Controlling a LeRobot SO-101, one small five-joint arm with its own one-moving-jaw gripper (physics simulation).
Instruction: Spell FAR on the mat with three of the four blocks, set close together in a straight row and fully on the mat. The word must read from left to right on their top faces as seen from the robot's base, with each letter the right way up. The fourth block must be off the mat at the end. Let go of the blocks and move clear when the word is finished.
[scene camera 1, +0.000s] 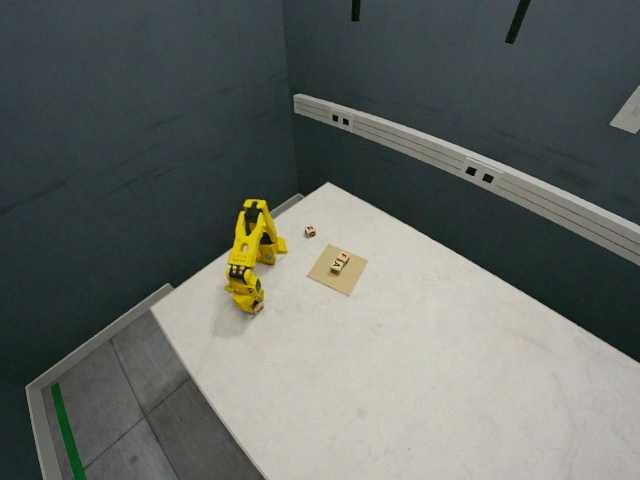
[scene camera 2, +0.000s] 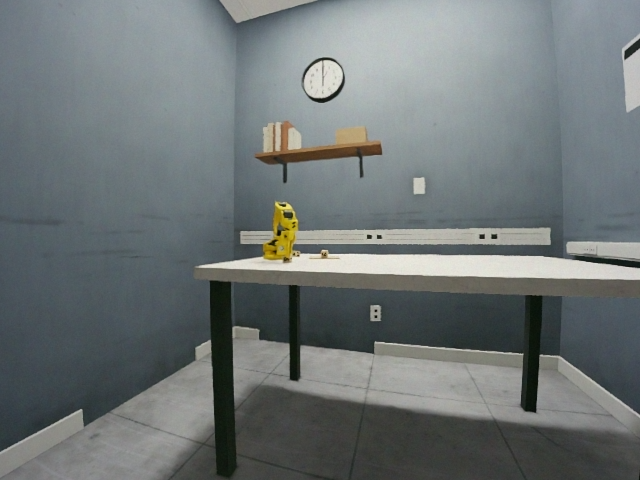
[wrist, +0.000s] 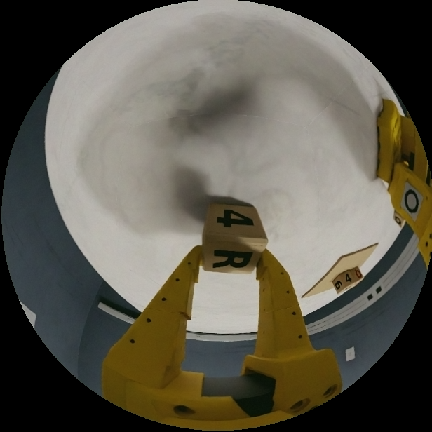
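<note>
My gripper (wrist: 231, 256) (scene camera 1: 254, 307) is low over the table, with its two jaws pressing on opposite sides of the R block (wrist: 234, 239) (scene camera 1: 258, 308) (scene camera 2: 287, 259). The block's R face and a face with a 4 show in the wrist view. On the tan mat (scene camera 1: 354, 281) (wrist: 345, 260), the F block (scene camera 1: 343, 256) and the A block (scene camera 1: 336, 265) stand close together in a row, red F at the back and black A nearer scene camera 1. The fourth block (scene camera 1: 310, 231) (scene camera 2: 296, 253) (wrist: 398, 219) is on the table, off the mat; I cannot read its top letter surely.
The arm's base (scene camera 1: 268, 250) stands near the table's back left edge, between the held block and the fourth block. The mat lies to the right of the arm in scene camera 1. The white table (scene camera 1: 413, 361) has its left corner near the gripper.
</note>
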